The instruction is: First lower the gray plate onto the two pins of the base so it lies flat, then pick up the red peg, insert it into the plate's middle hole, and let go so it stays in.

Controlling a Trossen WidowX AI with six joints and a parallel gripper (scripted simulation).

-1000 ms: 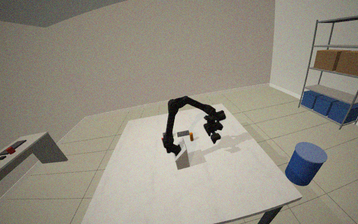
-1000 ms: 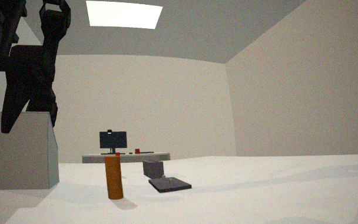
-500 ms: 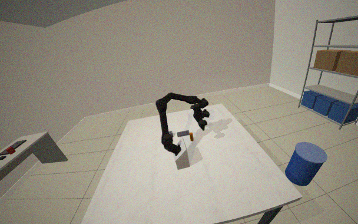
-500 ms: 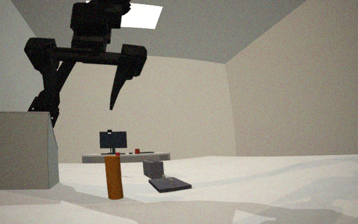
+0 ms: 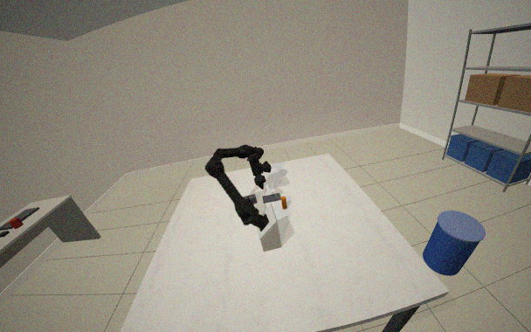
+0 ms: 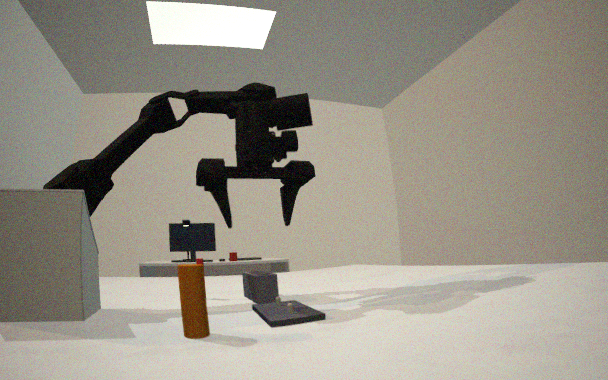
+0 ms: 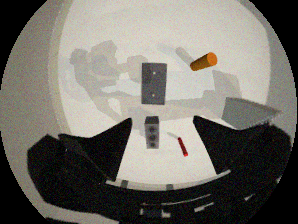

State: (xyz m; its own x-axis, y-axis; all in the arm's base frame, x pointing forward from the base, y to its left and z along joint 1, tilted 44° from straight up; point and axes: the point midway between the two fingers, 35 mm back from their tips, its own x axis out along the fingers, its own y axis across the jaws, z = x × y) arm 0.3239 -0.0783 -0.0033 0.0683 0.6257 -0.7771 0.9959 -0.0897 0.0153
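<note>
My gripper tip is now 10 cm to the right of the gray plate, 9 cm above it and 3 cm short of it. Round my gripper tip: orange cylinder: 12 cm behind, 10 cm to the right, 9 cm below; then red peg: 15 cm to the left, 9 cm below, 8 cm behind.
</note>
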